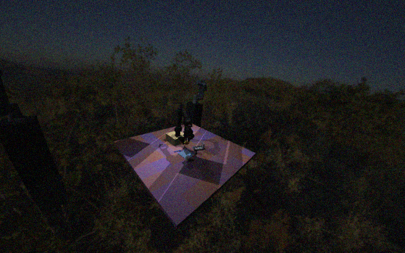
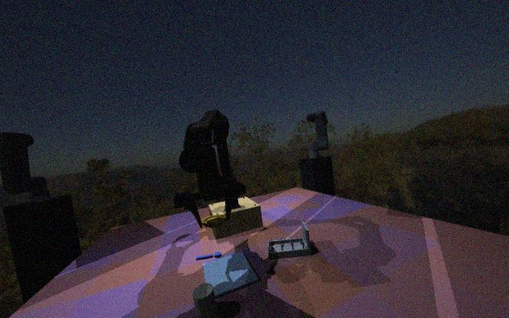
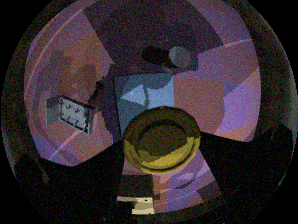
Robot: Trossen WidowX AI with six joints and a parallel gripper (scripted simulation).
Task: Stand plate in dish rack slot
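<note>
My gripper tip is now 210 mm to the right of the dish rack and 130 mm above it. From my gripper tip the other things lie so: plate 10 mm above; blue mat 150 mm below, 20 mm to the left.
</note>
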